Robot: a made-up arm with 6 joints. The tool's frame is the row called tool.
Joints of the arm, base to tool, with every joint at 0 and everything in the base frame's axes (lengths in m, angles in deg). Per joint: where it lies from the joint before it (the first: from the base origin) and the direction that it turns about. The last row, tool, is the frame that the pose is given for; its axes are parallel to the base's.
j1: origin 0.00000 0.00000 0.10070 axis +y
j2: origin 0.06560 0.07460 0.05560 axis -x
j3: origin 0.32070 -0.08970 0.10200 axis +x
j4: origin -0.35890 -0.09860 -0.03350 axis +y
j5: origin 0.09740 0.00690 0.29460 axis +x
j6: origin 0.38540 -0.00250 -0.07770 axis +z
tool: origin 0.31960 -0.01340 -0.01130
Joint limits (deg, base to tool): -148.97..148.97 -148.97..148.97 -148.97..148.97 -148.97..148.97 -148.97..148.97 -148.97..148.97
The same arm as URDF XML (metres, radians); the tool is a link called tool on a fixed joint. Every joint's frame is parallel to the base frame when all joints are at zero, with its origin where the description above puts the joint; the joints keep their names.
<robot name="arm">
<joint name="tool_joint" type="fixed"><parent link="link6"/><child link="tool"/><origin xyz="0.3196 -0.0134 -0.0113"/></joint>
<joint name="j6" type="revolute"><parent link="link5"/><child link="link6"/><origin xyz="0.3854 -0.0025 -0.0777"/><axis xyz="0 0 1"/><limit lower="-2.6" upper="2.6"/></joint>
<joint name="j5" type="revolute"><parent link="link4"/><child link="link5"/><origin xyz="0.0974 0.0069 0.2946"/><axis xyz="1 0 0"/><limit lower="-2.6" upper="2.6"/></joint>
<joint name="j4" type="revolute"><parent link="link3"/><child link="link4"/><origin xyz="-0.3589 -0.0986 -0.0335"/><axis xyz="0 1 0"/><limit lower="-2.6" upper="2.6"/></joint>
<joint name="j3" type="revolute"><parent link="link2"/><child link="link3"/><origin xyz="0.3207 -0.0897 0.102"/><axis xyz="1 0 0"/><limit lower="-2.6" upper="2.6"/></joint>
<joint name="j2" type="revolute"><parent link="link1"/><child link="link2"/><origin xyz="0.0656 0.0746 0.0556"/><axis xyz="-1 0 0"/><limit lower="-2.6" upper="2.6"/></joint>
<joint name="j1" type="revolute"><parent link="base_link"/><child link="link1"/><origin xyz="0 0 0.1007"/><axis xyz="0 1 0"/><limit lower="-2.6" upper="2.6"/></joint>
<link name="base_link"/>
<link name="link1"/>
<link name="link2"/>
<link name="link3"/>
<link name="link4"/>
<link name="link5"/>
<link name="link6"/>
<link name="tool"/>
</robot>

